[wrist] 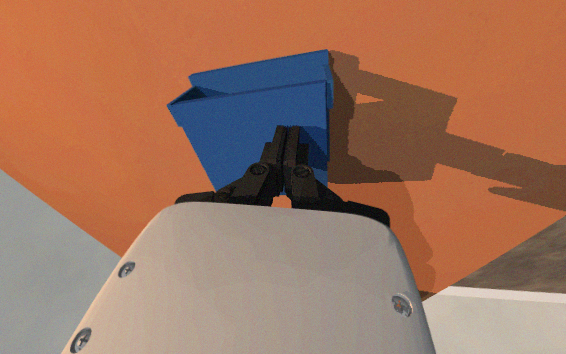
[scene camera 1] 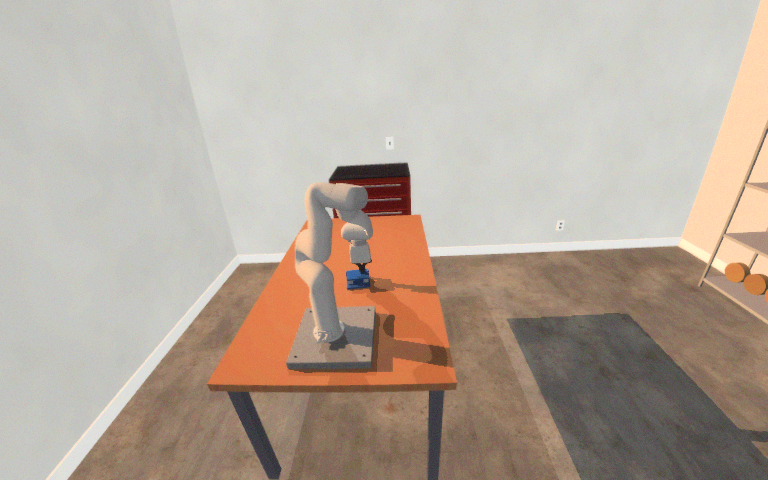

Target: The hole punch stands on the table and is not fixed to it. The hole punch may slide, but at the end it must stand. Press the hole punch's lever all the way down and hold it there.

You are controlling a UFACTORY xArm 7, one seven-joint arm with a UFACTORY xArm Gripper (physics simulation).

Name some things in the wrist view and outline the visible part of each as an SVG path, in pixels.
My gripper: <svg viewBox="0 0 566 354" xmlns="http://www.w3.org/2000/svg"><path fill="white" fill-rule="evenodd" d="M411 267L400 241L390 229L390 218L387 212L377 207L349 200L348 202L343 201L337 194L319 182L314 176L313 169L308 166L309 144L299 143L300 126L289 128L287 136L287 128L277 125L273 141L265 143L260 161L250 165L242 178L220 188L215 193L214 191L184 194L176 199L174 205L161 210L148 223L122 257L94 299L61 354L436 354ZM284 187L286 196L291 200L291 208L271 207L273 198L275 196L279 197Z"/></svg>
A blue hole punch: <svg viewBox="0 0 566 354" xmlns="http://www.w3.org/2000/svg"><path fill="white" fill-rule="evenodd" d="M328 49L193 73L188 76L192 87L166 106L178 127L183 128L215 191L242 178L250 165L260 161L265 143L273 141L277 125L287 128L287 136L289 128L300 126L299 143L309 144L308 166L313 169L315 178L328 188L327 162L330 161L329 109L333 108L333 77L328 62Z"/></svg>
